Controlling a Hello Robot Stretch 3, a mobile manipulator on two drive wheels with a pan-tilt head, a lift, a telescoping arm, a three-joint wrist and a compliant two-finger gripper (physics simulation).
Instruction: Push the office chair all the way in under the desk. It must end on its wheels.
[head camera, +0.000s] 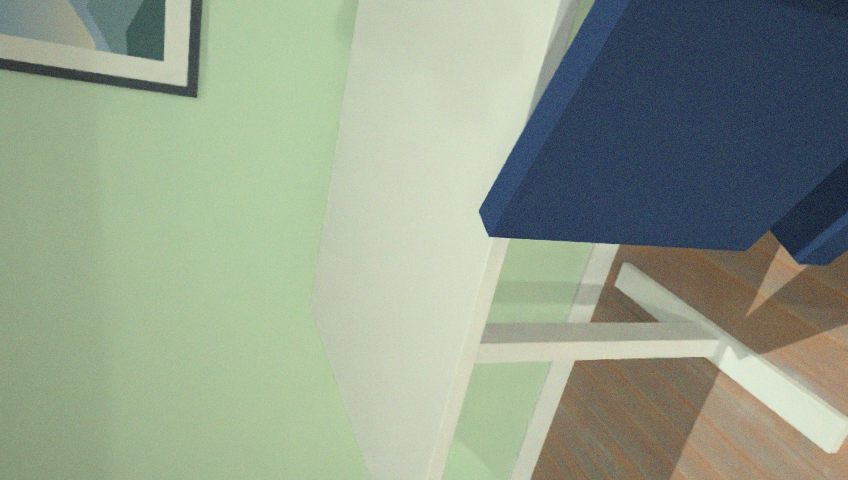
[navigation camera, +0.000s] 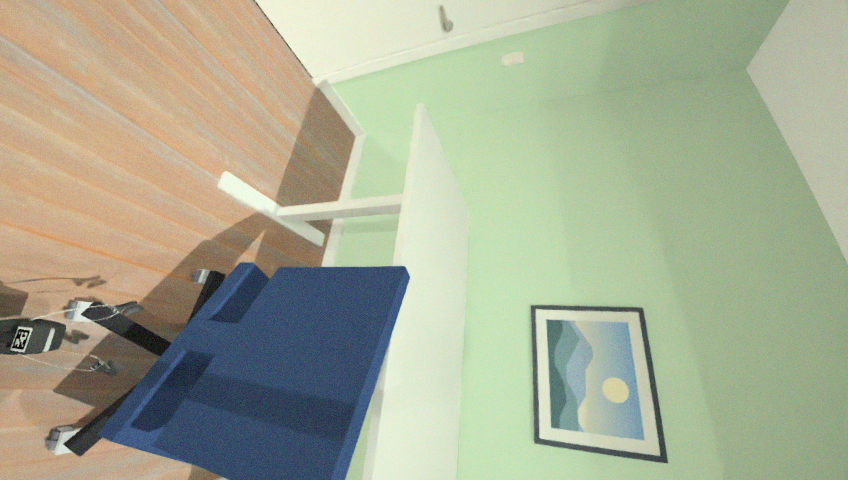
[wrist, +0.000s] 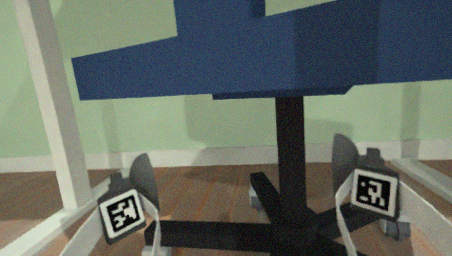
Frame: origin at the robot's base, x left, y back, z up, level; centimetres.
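Where they show: gripper, between the fingertips: (navigation camera: 134, 337) (wrist: 241, 164).
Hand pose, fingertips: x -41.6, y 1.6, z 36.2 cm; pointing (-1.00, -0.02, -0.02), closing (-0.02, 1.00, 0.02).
Each offset is from my fingertips to the top centre of the thing. "*": to the spot under its first point. Level surfaces: height alone.
The office chair (head camera: 648, 130) (navigation camera: 297, 333) (wrist: 200, 67) has a dark blue backrest and seat and stands upright in front of the white desk {dz +58.8 cm} (head camera: 404, 196) (navigation camera: 431, 237). Its backrest overlaps the desk's front edge in the head and navigation views; how far the seat is under cannot be told. The wrist view shows the seat's underside edge, the black column {dx -28.7, dy +9.3, dz +2.8 cm} (wrist: 291, 145) and the base with grey casters. My gripper (navigation camera: 116, 336) (wrist: 241, 164) is open, fingers wide apart, low near the chair's base, with the column beyond and between the fingers in the wrist view.
A white desk leg {* dx -59.2, dy -58.7, dz +2.4 cm} (head camera: 601, 342) (navigation camera: 339, 209) (wrist: 52, 105) with a floor foot stands beside the chair, left in the wrist view. Another white foot (wrist: 425, 177) shows at right there. A framed picture (navigation camera: 595, 380) hangs on the green wall (navigation camera: 595, 208) behind the desk.
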